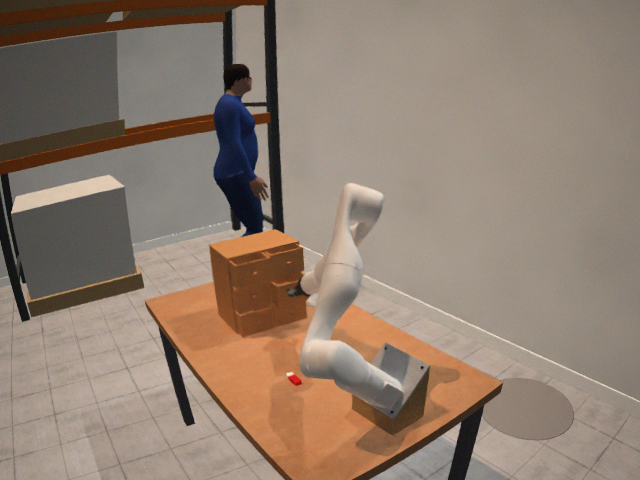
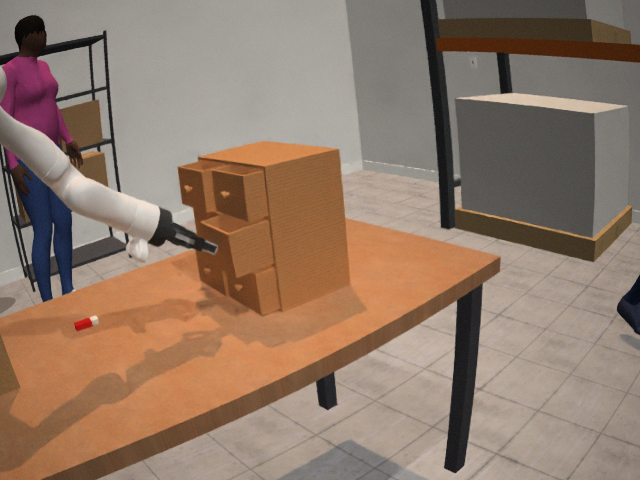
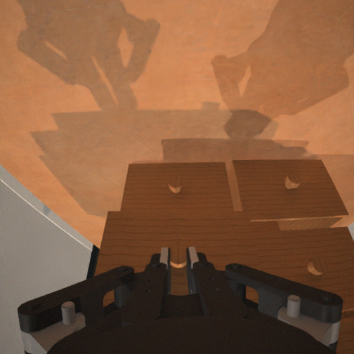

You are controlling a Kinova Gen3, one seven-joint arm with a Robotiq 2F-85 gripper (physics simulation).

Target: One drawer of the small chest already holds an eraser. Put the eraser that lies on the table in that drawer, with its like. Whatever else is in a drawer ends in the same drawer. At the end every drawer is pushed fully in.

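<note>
The eraser (image 1: pixel 294 378) (image 2: pixel 85 323), red with a white end, lies on the table between the robot's base and the chest. The small wooden chest (image 1: pixel 253 243) (image 2: pixel 310 227) has two columns of three drawers. Its middle right drawer (image 1: pixel 279 290) (image 2: pixel 250 248) (image 3: pixel 135 235) stands partly out. My gripper (image 1: pixel 293 292) (image 2: pixel 212 248) (image 3: pixel 177 258) is at this drawer's front, shut on its knob. Both top drawers and the bottom right drawer (image 2: pixel 261 291) also stand out somewhat; the bottom left drawer (image 1: pixel 254 321) (image 3: pixel 290 202) protrudes a little. What lies inside the drawers is hidden.
The chest stands at the far end of the wooden table (image 1: pixel 222 361) (image 2: pixel 413 242). The arm's base block (image 1: pixel 395 408) is at the other end. A person in blue (image 1: pixel 235 139) and one in pink (image 2: pixel 38 108) stand beyond the table.
</note>
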